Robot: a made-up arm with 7 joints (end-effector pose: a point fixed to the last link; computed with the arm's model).
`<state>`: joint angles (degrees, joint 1 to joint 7).
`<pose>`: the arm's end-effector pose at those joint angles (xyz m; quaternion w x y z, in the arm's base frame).
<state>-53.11 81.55 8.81 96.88 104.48 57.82 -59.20</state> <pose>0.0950 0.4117 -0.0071 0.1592 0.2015 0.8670 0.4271</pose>
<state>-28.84 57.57 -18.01 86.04 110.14 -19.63 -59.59</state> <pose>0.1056 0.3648 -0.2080 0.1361 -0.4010 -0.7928 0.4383</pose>
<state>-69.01 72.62 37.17 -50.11 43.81 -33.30 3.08</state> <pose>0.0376 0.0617 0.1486 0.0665 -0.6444 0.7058 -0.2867</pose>
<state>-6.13 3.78 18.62 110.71 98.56 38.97 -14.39</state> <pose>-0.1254 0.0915 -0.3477 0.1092 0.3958 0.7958 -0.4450</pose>
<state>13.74 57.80 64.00 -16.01 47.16 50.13 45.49</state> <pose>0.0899 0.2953 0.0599 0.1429 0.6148 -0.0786 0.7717</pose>
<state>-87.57 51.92 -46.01 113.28 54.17 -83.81 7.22</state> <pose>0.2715 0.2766 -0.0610 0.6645 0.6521 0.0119 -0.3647</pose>
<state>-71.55 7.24 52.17 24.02 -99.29 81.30 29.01</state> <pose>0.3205 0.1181 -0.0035 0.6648 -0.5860 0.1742 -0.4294</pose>
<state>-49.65 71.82 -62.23 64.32 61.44 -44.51 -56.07</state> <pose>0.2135 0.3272 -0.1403 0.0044 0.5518 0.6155 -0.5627</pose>
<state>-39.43 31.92 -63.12 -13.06 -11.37 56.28 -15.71</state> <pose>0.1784 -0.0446 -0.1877 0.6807 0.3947 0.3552 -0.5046</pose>
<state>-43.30 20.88 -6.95 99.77 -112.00 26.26 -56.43</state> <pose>0.1716 0.1627 -0.3281 0.6461 -0.7584 0.0460 0.0734</pose>
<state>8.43 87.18 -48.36 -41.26 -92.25 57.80 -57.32</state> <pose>0.0209 0.0981 -0.1659 0.1907 -0.4797 0.6929 -0.5034</pose>
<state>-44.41 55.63 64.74 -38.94 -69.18 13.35 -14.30</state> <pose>0.0597 0.1791 0.1467 0.7107 0.1070 -0.6769 -0.1588</pose>
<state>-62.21 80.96 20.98 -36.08 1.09 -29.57 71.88</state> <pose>0.0943 0.0682 0.1676 0.2604 0.0123 -0.9552 0.1404</pose>
